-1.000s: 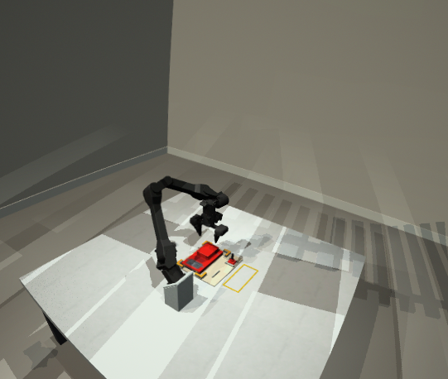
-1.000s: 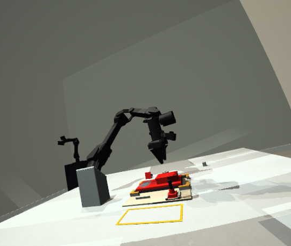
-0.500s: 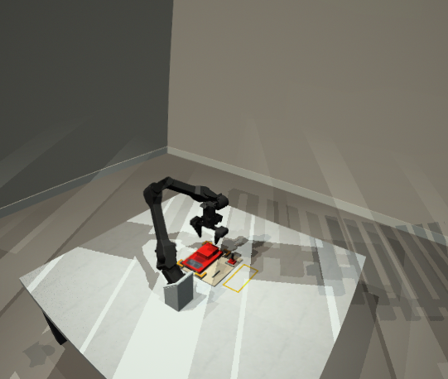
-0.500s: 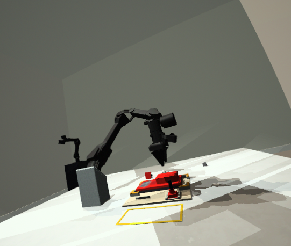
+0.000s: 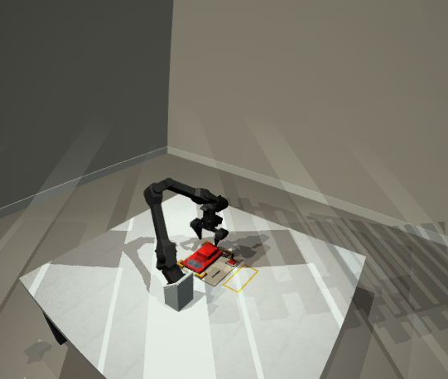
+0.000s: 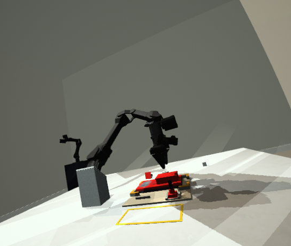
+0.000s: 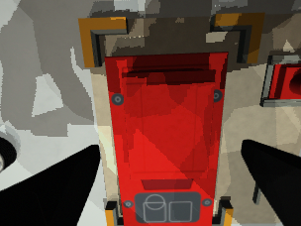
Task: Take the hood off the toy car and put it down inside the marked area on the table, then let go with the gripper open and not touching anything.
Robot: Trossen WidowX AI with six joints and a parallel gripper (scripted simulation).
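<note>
The hood lies 40 mm below my gripper tip. Round my gripper tip: tan plate 70 mm below, 30 mm to the right, 30 mm behind.
</note>
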